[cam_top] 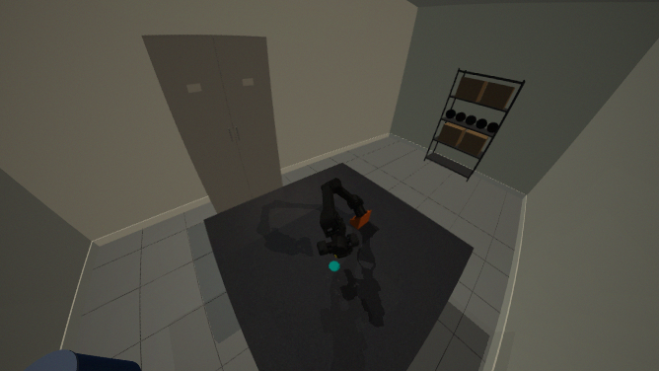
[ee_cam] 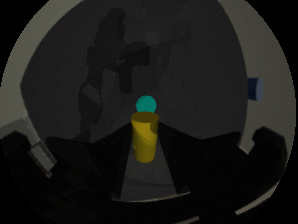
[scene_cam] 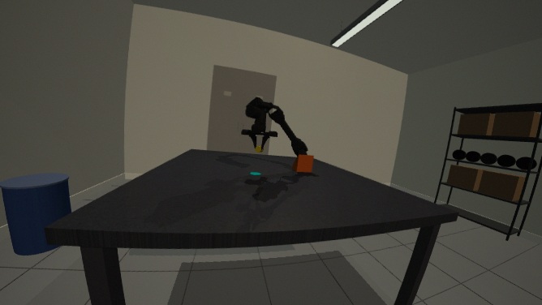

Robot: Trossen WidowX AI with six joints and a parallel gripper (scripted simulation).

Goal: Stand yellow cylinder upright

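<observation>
Now: gripper tip 140 mm above the cyan circle and 10 mm to the left of it. Round my gripper tip: yellow cylinder (20 mm to the right, 10 mm behind).
</observation>
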